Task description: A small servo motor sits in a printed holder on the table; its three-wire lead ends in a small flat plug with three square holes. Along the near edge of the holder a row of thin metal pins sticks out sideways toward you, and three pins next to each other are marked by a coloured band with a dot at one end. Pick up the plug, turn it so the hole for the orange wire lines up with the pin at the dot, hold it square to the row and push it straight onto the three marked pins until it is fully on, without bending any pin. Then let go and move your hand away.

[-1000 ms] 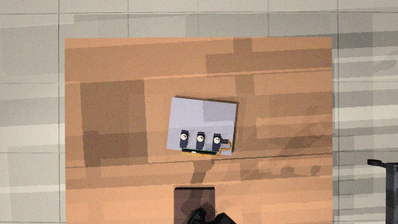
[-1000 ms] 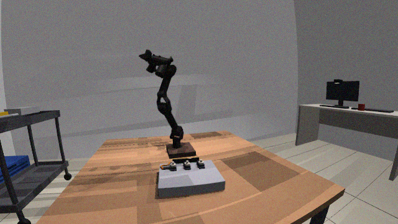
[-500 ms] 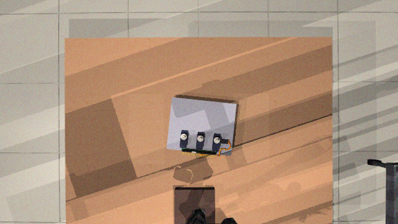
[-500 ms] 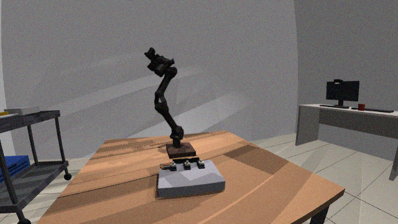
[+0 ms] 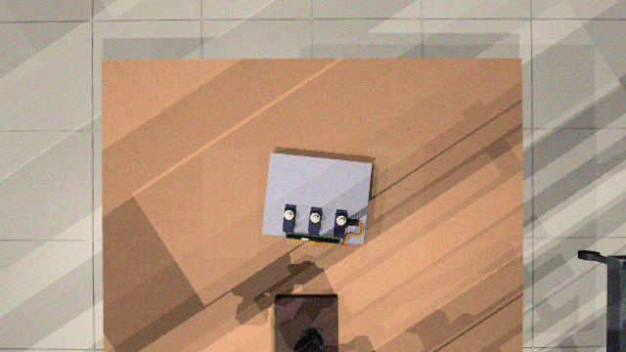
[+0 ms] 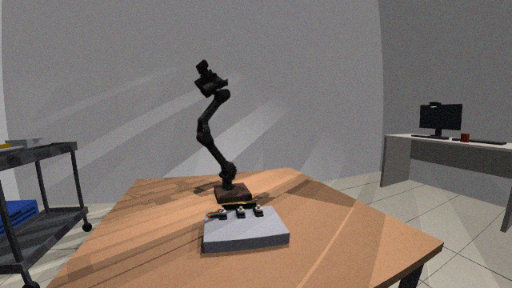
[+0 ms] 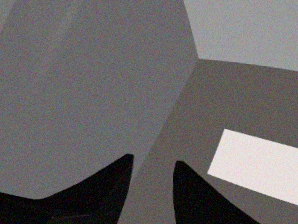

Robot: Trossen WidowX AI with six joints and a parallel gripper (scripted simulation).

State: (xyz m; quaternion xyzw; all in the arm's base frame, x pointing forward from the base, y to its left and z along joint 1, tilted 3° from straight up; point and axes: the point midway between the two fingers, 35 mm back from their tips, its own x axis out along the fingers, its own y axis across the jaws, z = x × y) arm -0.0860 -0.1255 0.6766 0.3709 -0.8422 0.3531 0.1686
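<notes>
Right now the red dot is 670 mm below my gripper tip, 380 mm ahead of it and 110 mm to the left of it. From my gripper tip the other things lie so: grey printed holder (720 mm below, 530 mm ahead, 60 mm to the left); then pale marked band (670 mm below, 380 mm ahead, 120 mm to the left).
</notes>
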